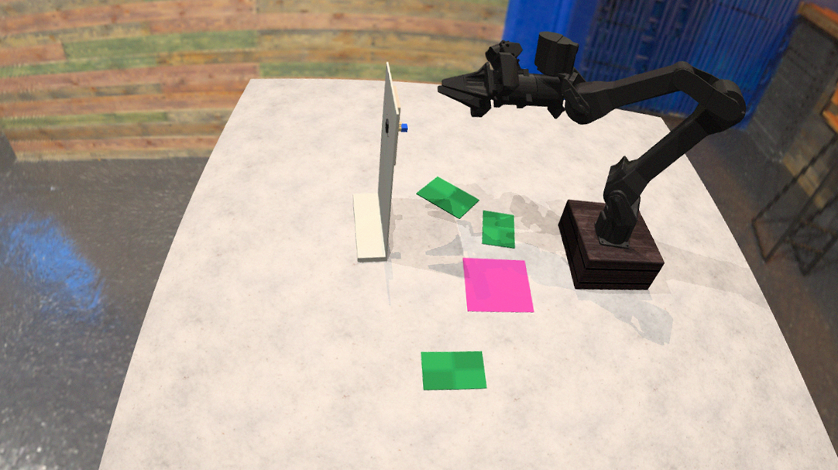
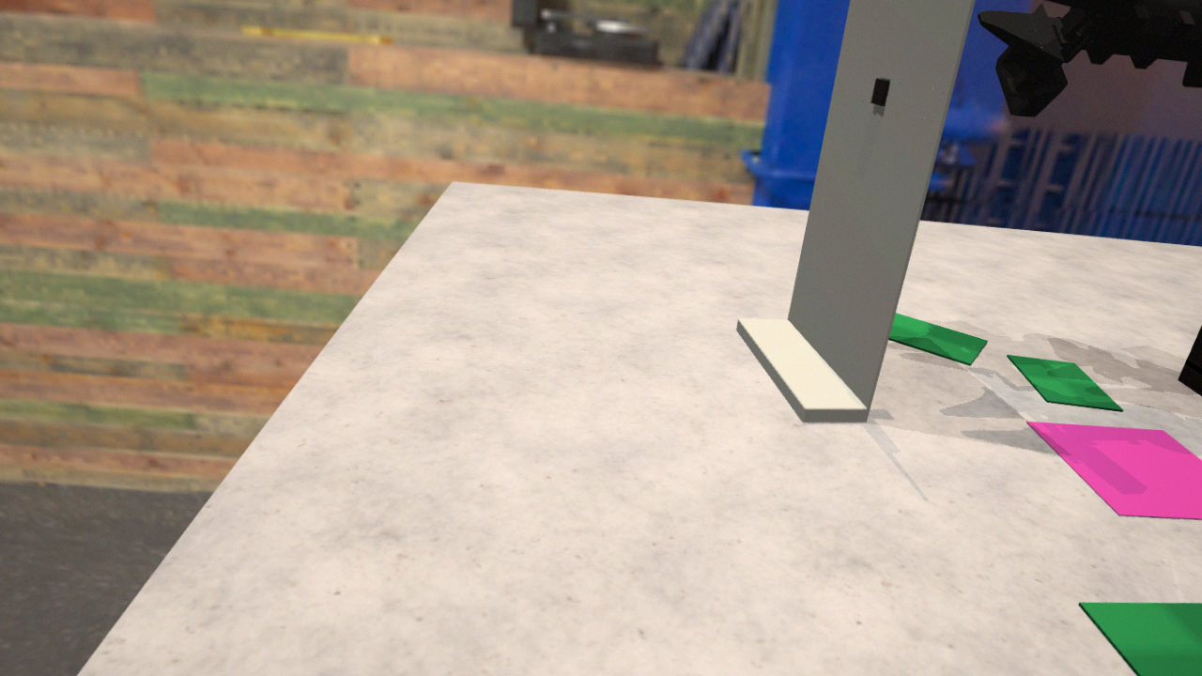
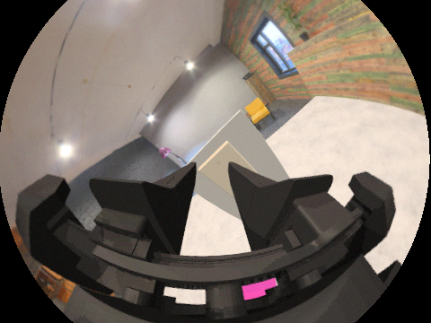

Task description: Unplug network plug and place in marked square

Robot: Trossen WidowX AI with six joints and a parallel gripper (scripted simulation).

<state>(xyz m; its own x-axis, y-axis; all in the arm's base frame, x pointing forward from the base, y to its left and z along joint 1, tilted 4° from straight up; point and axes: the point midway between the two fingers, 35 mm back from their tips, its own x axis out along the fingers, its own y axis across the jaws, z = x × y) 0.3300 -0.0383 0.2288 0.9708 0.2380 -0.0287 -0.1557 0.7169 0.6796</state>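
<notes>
My gripper tip is 7 cm above the network plug, 6 cm short of it and 3 cm to the right of it. From my gripper tip the other things lie so: upright cream panel: 16 cm below, 8 cm ahead, 3 cm to the left; then magenta marked square: 30 cm below, 15 cm behind, 13 cm to the left.
</notes>
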